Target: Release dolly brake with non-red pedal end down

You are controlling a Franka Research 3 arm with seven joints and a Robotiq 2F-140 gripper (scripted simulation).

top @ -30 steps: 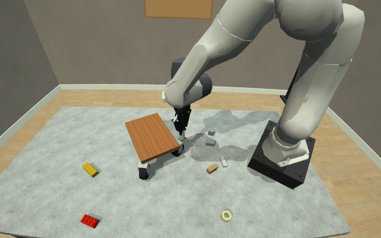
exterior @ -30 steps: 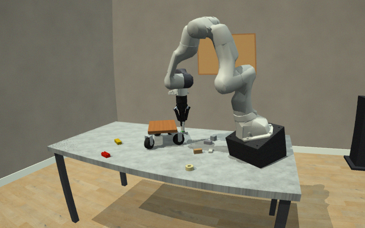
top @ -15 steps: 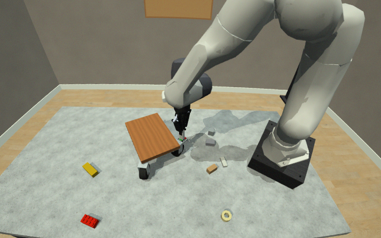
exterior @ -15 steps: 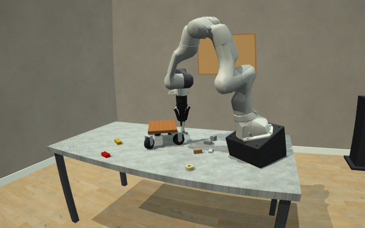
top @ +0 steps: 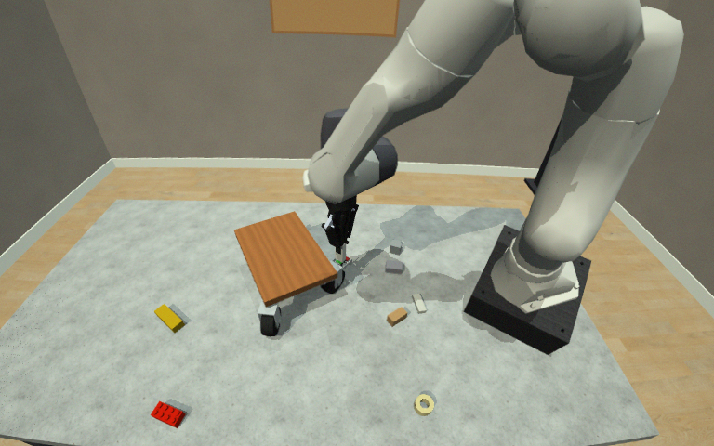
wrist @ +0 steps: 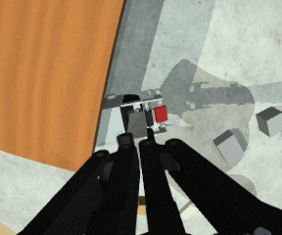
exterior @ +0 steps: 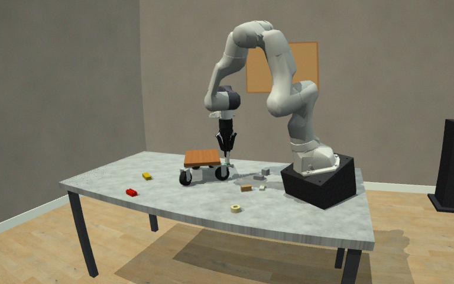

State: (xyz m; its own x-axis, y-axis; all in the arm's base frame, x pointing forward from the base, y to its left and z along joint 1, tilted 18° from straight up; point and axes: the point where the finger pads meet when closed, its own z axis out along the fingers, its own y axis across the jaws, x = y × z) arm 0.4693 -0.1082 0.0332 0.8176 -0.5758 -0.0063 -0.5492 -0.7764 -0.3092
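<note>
Right now the brake pedal is 10 mm behind my hand, 10 mm to the right of it and 50 mm below it. Round my hand: tan block (170 mm behind, 130 mm to the left, 120 mm below); white piece (240 mm behind, 70 mm to the left, 130 mm below); yellow brick (460 mm ahead, 180 mm to the left, 120 mm below).
</note>
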